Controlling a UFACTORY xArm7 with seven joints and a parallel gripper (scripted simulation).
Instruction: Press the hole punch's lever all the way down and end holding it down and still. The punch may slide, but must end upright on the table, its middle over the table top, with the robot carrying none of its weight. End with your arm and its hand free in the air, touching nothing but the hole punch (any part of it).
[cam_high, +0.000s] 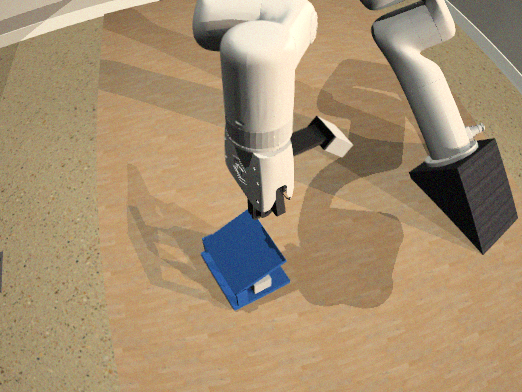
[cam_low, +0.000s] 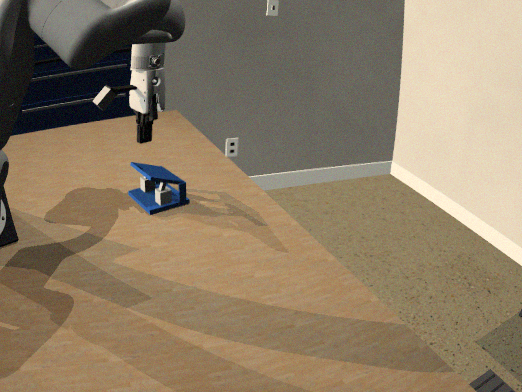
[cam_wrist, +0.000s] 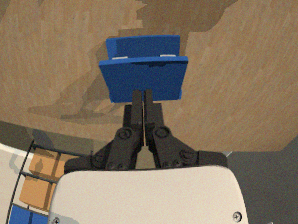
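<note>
Now: hand 13 cm above the blue hole punch, 4 cm short of it and 1 cm to the right of it.
</note>
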